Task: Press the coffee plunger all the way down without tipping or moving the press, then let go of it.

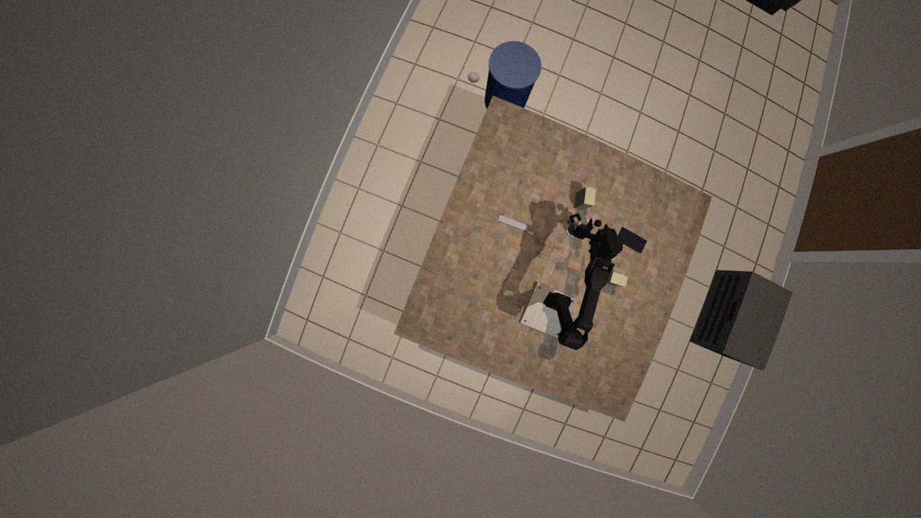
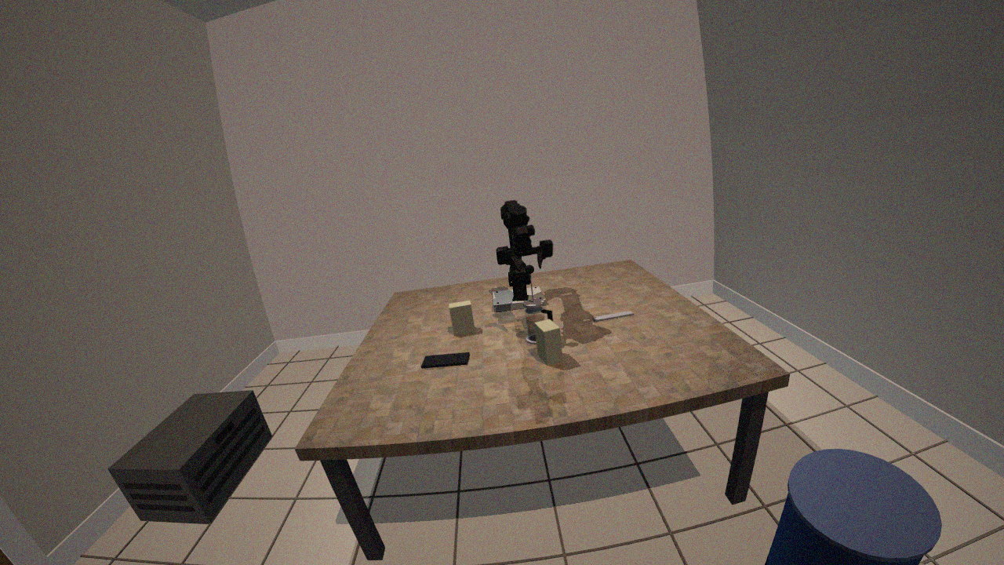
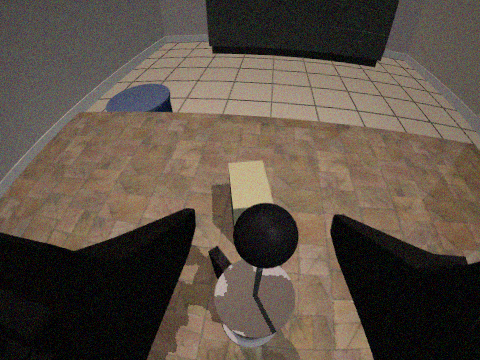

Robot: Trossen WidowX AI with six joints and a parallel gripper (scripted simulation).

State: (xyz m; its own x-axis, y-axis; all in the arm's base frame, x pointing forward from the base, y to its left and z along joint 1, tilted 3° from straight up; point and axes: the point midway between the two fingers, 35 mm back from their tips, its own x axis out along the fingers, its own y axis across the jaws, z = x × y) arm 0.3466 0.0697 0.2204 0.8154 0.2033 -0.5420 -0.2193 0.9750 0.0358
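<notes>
Right now the coffee press is 13 cm below my gripper tip and 1 cm to the left of it. Round my gripper tip: grey bar (27 cm to the left, 24 cm below, 14 cm behind).
</notes>
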